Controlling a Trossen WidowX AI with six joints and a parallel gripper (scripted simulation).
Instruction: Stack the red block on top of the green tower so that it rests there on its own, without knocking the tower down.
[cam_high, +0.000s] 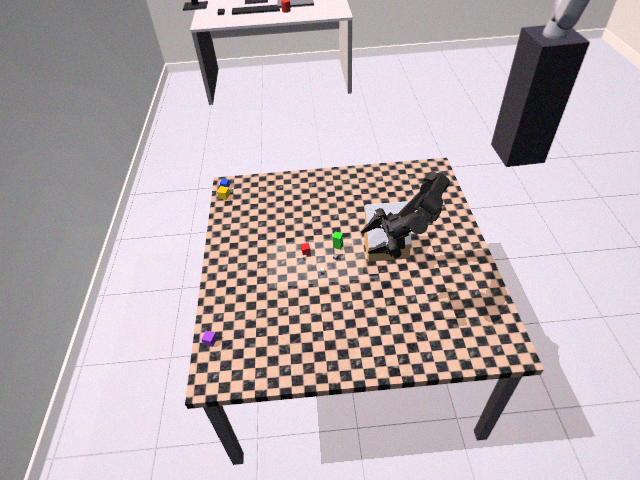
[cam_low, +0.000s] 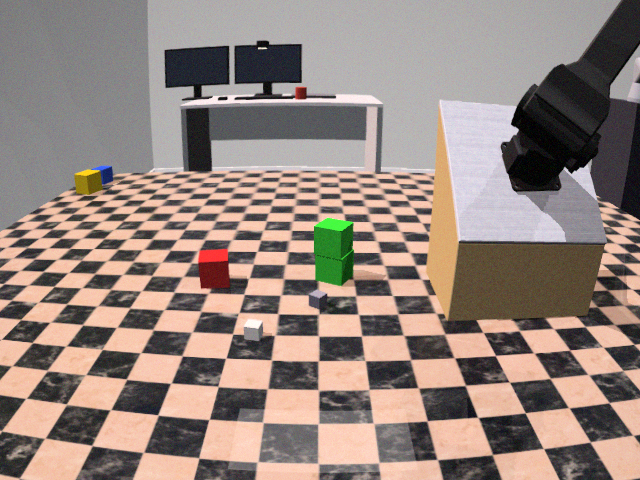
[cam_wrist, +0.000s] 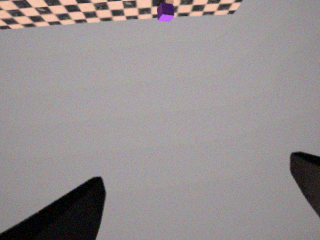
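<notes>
My gripper tip is 420 mm above the red block, 390 mm to the left of it and 190 mm short of it. From my gripper tip the other things lie so: purple block (610 mm ahead, 410 mm below, 30 mm to the left); white cube (430 mm below, 260 mm to the right, 130 mm ahead); grey cube (430 mm below, 330 mm to the right, 60 mm ahead).
</notes>
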